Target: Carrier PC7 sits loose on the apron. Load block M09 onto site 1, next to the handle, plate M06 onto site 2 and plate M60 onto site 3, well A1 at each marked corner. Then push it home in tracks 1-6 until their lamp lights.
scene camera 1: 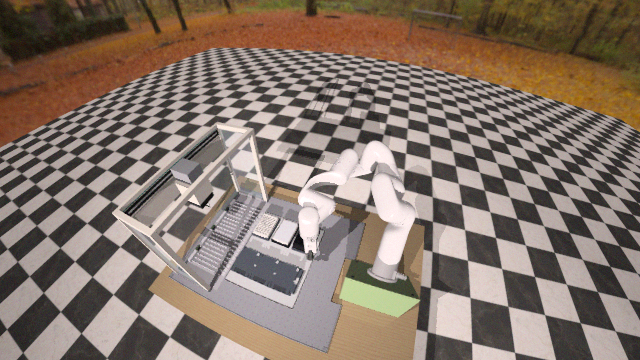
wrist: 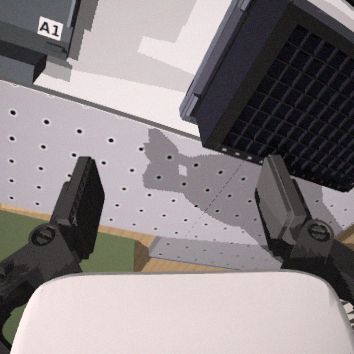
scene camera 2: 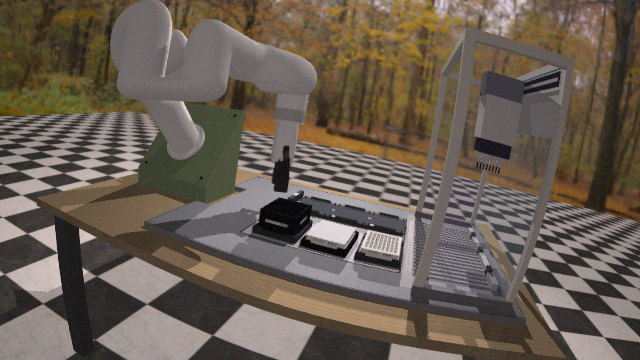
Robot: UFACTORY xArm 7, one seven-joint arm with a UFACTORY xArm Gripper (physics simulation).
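There's a dark carrier showing in scene camera 1. The carrier is there in the wrist view (36,36) too, and scene camera 2 also has the carrier. On the dark carrier, (scene camera 1: 281,273) and (scene camera 2: 322,208) are the same spot.
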